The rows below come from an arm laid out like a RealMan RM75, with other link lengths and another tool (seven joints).
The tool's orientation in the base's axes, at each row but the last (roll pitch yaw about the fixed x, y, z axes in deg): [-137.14, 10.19, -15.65]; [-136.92, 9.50, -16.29]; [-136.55, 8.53, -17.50]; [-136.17, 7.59, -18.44]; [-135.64, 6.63, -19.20]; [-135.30, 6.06, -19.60]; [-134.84, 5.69, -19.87]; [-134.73, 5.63, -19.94]
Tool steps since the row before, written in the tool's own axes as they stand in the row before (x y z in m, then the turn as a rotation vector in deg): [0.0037, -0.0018, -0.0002, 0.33, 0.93, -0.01]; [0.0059, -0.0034, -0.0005, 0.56, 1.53, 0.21]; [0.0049, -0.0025, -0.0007, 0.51, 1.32, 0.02]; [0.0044, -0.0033, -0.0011, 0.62, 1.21, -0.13]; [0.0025, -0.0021, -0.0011, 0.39, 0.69, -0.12]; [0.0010, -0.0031, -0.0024, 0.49, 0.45, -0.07]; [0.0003, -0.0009, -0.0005, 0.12, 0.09, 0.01]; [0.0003, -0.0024, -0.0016, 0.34, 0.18, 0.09]
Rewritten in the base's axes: [0.0041, 0.0001, 0.0007, 0.02, -0.72, -0.67]; [0.0066, 0.0003, 0.0017, 0.07, -1.03, -1.27]; [0.0053, -0.0003, 0.0015, 0.07, -1.01, -0.99]; [0.0050, 0.0000, 0.0025, 0.19, -1.08, -0.82]; [0.0028, -0.0002, 0.0020, 0.13, -0.66, -0.44]; [0.0015, 0.0000, 0.0038, 0.31, -0.50, -0.32]; [0.0005, 0.0001, 0.0010, 0.09, -0.09, -0.08]; [0.0007, 0.0003, 0.0028, 0.28, -0.17, -0.22]
